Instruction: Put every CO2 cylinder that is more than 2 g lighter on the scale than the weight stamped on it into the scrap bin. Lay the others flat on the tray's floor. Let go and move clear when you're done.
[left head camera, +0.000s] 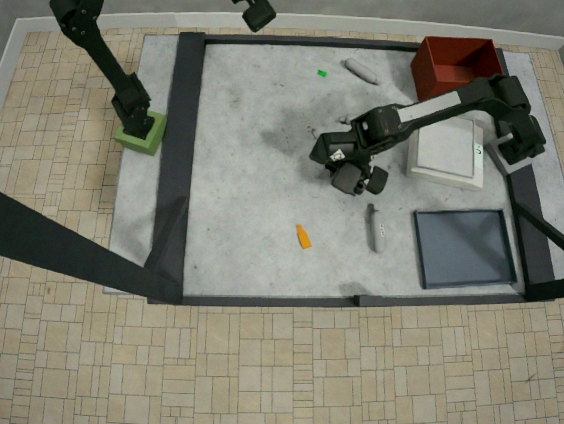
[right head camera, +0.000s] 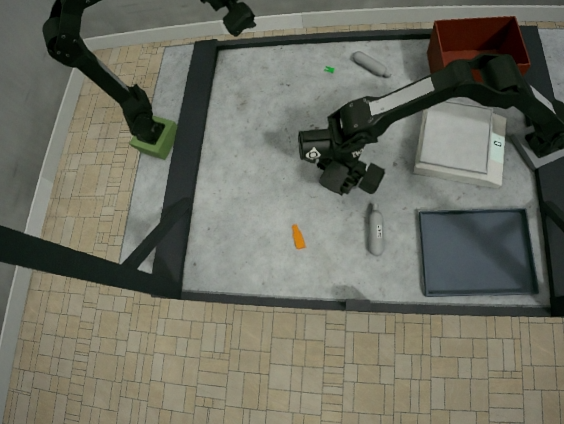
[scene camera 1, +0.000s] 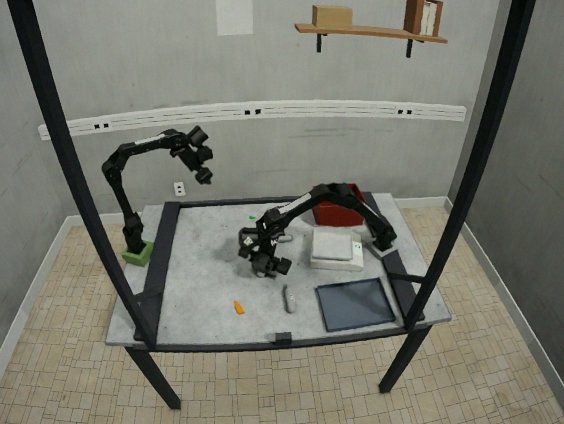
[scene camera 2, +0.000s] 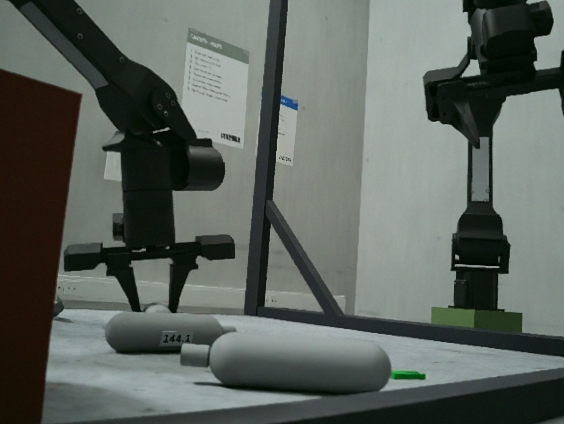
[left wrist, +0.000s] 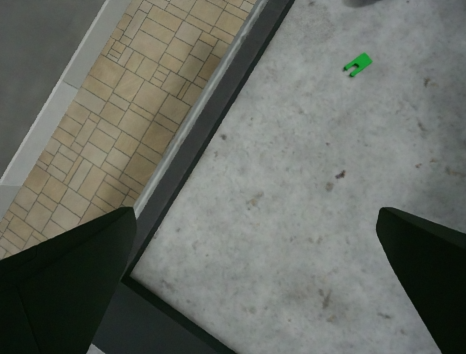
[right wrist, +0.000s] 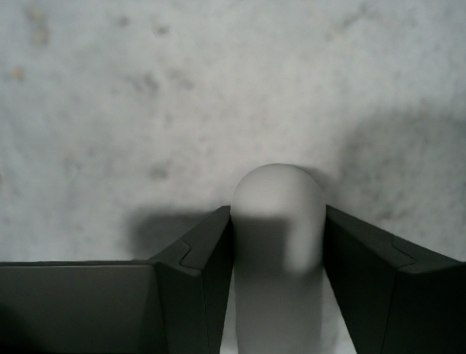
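Pixels of known places: left gripper, fingertip midpoint: (scene camera 2: 525, 140) (left wrist: 256, 218); right gripper, fingertip midpoint: (scene camera 1: 261, 273) (right wrist: 273, 217); left arm's base, origin of the base link: (left head camera: 139, 125) (right head camera: 151, 132) (scene camera 1: 136, 248) (scene camera 2: 476, 309); right arm's base, origin of the base link: (left head camera: 512, 151) (right head camera: 542, 142) (scene camera 1: 382, 244).
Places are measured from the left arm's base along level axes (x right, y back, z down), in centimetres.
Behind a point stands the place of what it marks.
Note:
My right gripper (right wrist: 273, 217) {x -4.1, y -51.4, z 4.3 cm} (scene camera 2: 156, 309) {x -4.1, y -51.4, z 4.3 cm} is shut on a grey CO2 cylinder (right wrist: 278, 245) {x -3.8, y -51.9, z 1.6 cm}, gripped near its rounded end at table level; its label is hidden. A second cylinder (scene camera 2: 150, 331) {x -25.2, y -55.6, z 2.9 cm} (scene camera 1: 285, 238) {x -22.6, y -56.3, z 2.2 cm}, labelled 144.1, lies partly hidden by the right arm. A third (left head camera: 361, 71) {x -37.1, y -49.3, z 2.1 cm} (right head camera: 370, 64) {x -37.2, y -49.6, z 1.9 cm} (scene camera 2: 300, 362) {x -39.7, y -49.7, z 2.8 cm} lies at the back. A fourth (left head camera: 378, 232) {x 6.8, y -64.4, z 1.6 cm} (right head camera: 376, 232) {x 6.4, y -64.6, z 1.6 cm} (scene camera 1: 290, 300) {x 7.4, y -64.8, z 1.6 cm} lies left of the tray (left head camera: 465, 250) {x 3.2, y -87.4, z 4.3 cm} (right head camera: 477, 252) {x 2.7, y -87.2, z 4.3 cm} (scene camera 1: 356, 304) {x 2.6, y -87.4, z 4.3 cm}. The scale (left head camera: 445, 147) {x -19.3, y -75.2, z -1.6 cm} (right head camera: 455, 135) {x -20.6, y -74.9, z -1.6 cm} (scene camera 1: 332, 245) {x -18.9, y -75.3, z -1.6 cm} bears nothing and reads 0. My left gripper (left wrist: 256, 218) {x -29.3, y -21.4, z -17.5 cm} is open, high above the table.
The red bin (left head camera: 425, 70) {x -39.8, y -65.6, z -3.1 cm} (right head camera: 475, 35) {x -51.4, y -73.6, z -1.5 cm} (scene camera 1: 337, 216) {x -36.3, y -75.3, z -1.8 cm} (scene camera 2: 35, 250) {x -47.7, y -63.4, z -1.7 cm} stands at the back right, behind the scale. A green piece (left head camera: 322, 73) {x -34.2, y -39.0, z 4.2 cm} (right head camera: 329, 69) {x -34.3, y -38.8, z 4.2 cm} (left wrist: 359, 64) {x -34.4, y -38.8, z 4.2 cm} lies near the rear cylinder. An orange bottle-shaped piece (left head camera: 303, 237) {x 13.1, y -47.9, z 3.7 cm} (right head camera: 298, 237) {x 13.0, y -48.1, z 3.7 cm} (scene camera 1: 239, 307) {x 13.0, y -48.3, z 3.7 cm} lies toward the front.

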